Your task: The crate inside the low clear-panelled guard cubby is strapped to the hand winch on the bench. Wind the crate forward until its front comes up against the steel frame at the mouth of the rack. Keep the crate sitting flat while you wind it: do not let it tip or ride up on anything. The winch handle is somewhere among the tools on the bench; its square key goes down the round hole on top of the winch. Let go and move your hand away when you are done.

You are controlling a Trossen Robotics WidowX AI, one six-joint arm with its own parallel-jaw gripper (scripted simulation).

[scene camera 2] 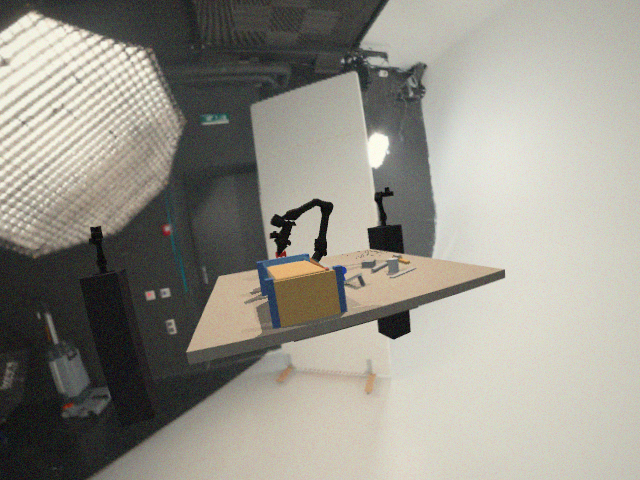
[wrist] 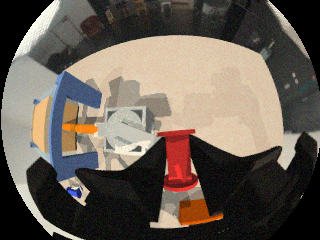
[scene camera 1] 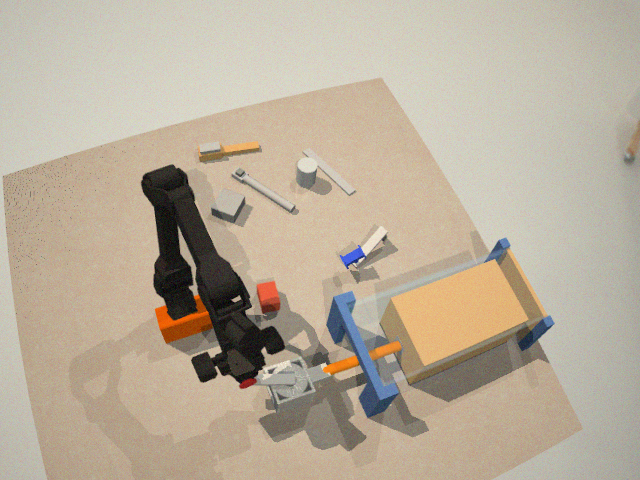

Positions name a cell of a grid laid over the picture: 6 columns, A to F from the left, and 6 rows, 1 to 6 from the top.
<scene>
I see my gripper (scene camera 1: C5), a red knob (wrist: D5), an orange-handled brush (scene camera 1: B2) and a grey block (scene camera 1: C3).
My gripper also shows in the wrist view (wrist: D4). The wrist view does not show the orange-handled brush: it is out of frame. The wrist view does not show the grey block: it is out of frame.
</scene>
